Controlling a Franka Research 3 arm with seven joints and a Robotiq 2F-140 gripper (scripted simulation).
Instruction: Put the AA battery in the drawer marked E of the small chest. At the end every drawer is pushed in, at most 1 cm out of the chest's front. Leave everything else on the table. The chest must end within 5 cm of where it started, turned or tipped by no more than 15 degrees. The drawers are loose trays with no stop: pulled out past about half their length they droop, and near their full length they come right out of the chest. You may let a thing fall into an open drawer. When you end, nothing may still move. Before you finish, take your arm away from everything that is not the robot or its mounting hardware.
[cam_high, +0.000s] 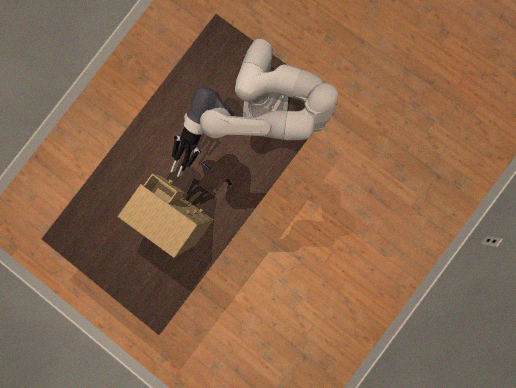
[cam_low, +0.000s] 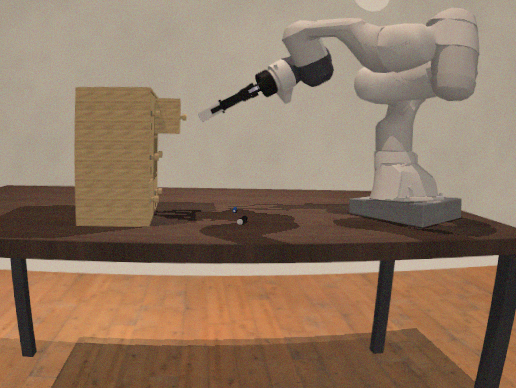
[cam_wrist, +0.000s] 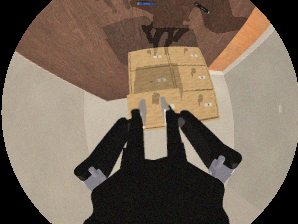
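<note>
My gripper is now 27 cm above the AA battery, 18 cm to the right of it and 10 cm past it. Also, from my hand: blue object (27 cm below, 8 cm behind, 1 cm to the left).
</note>
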